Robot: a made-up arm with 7 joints. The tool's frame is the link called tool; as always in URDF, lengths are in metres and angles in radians. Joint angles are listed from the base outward.
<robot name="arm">
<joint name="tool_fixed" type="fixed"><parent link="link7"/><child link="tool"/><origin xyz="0 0 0" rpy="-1.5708 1.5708 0"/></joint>
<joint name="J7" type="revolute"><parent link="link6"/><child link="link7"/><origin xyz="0 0 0" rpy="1.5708 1.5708 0"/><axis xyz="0 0 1"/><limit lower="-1.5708" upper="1.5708"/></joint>
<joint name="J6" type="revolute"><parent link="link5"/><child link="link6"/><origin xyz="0 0 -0.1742" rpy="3.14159 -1.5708 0"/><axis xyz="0 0 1"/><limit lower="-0.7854" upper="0.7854"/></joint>
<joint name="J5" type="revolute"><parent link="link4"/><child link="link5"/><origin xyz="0.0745 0 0" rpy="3.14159 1.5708 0"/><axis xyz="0 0 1"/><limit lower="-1.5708" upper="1.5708"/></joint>
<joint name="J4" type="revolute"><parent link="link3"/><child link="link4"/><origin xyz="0 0 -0.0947" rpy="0 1.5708 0"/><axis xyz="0 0 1"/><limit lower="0" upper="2.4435"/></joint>
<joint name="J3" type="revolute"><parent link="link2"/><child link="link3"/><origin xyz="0.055 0 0" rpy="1.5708 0 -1.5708"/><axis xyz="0 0 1"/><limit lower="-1.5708" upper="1.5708"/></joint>
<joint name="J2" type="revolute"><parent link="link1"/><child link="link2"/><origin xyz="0 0 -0.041" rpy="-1.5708 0 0"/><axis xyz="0 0 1"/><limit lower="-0.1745" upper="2"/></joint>
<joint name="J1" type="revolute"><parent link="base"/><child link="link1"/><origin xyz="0 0.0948 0" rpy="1.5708 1.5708 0"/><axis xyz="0 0 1"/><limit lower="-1.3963" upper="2"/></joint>
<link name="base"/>
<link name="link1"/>
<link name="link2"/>
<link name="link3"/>
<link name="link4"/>
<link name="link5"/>
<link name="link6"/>
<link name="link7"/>
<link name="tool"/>
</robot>
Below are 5 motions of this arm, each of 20 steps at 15 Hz.
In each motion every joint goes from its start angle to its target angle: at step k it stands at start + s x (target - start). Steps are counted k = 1, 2, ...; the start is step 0. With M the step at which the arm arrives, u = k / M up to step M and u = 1 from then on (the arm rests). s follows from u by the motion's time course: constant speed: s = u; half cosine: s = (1 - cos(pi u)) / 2; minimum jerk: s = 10 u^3 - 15 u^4 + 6 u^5.
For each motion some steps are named. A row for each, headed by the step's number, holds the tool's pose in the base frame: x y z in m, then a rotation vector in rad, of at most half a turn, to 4 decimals.
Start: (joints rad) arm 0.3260 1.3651 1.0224 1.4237 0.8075 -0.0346 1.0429
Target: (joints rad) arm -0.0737 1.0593 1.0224 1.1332 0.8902 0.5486 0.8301
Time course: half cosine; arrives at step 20
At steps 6, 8, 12, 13, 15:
6: 0.0877 0.3845 0.1732 0.3717 -2.2143 -0.7267
8: 0.0990 0.3993 0.1525 0.2514 -2.1541 -0.5567
12: 0.1161 0.4280 0.1001 0.0226 -1.9684 -0.1903
13: 0.1184 0.4338 0.0867 -0.0240 -1.9159 -0.1070
15: 0.1206 0.4431 0.0627 -0.0993 -1.8173 0.0356

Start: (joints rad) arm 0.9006 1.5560 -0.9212 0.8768 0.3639 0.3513 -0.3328
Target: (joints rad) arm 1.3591 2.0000 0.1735 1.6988 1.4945 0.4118 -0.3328
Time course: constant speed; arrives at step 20
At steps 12, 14, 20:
12: 0.1017 0.3447 0.2125 1.1632 -1.9153 0.5232
14: 0.0686 0.3182 0.2347 1.0706 -2.1159 0.5186
20: -0.0348 0.2253 0.2560 0.8318 -2.6398 0.2938

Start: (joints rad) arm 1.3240 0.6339 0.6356 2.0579 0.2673 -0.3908 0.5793
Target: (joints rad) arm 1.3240 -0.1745 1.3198 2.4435 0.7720 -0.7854 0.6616
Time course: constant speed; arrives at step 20
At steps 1, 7, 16, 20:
1: -0.0082 0.2640 0.1779 -0.9870 2.2368 0.3829
7: -0.0157 0.2831 0.1376 -0.8233 2.0453 0.0947
16: -0.0090 0.2973 0.0702 -0.7625 1.7558 -0.3165
20: -0.0032 0.2954 0.0418 -0.7912 1.6422 -0.4796

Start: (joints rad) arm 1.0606 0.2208 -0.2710 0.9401 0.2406 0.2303 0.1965
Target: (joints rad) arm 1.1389 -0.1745 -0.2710 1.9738 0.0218 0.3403 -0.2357
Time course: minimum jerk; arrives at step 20
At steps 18, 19, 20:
18: 0.1317 0.0660 0.1829 -0.2956 -2.7470 0.0027
19: 0.1296 0.0664 0.1831 -0.2993 -2.7540 0.0096
20: 0.1293 0.0664 0.1831 -0.2999 -2.7550 0.0107

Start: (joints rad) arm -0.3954 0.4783 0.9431 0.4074 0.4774 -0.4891 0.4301
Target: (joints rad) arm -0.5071 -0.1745 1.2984 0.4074 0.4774 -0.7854 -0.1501
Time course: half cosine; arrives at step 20
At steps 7, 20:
7: -0.0934 0.3287 -0.3266 0.7751 -0.8917 0.9523
20: -0.1656 0.1636 -0.3527 1.2490 -0.3725 1.4476

